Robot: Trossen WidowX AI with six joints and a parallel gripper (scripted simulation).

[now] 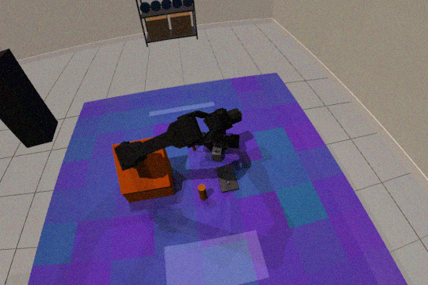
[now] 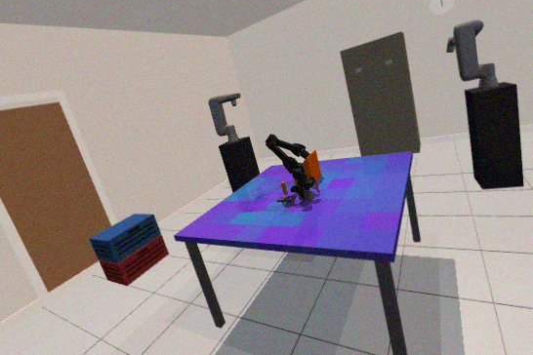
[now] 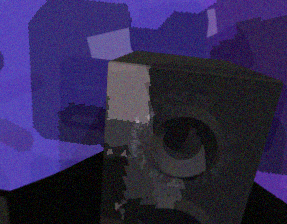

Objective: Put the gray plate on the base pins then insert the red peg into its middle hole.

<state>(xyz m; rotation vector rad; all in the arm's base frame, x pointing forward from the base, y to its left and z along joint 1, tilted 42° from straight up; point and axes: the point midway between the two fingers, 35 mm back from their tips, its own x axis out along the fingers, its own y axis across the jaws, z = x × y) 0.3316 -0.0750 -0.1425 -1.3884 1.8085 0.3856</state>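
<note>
The dark gray base is 14 cm to the right of my gripper tip. Round my gripper tip: orange cylinder: 12 cm behind, 19 cm to the right, 3 cm above; gray plate: 3 cm above; red peg: 10 cm behind, 5 cm to the left, 3 cm above.
</note>
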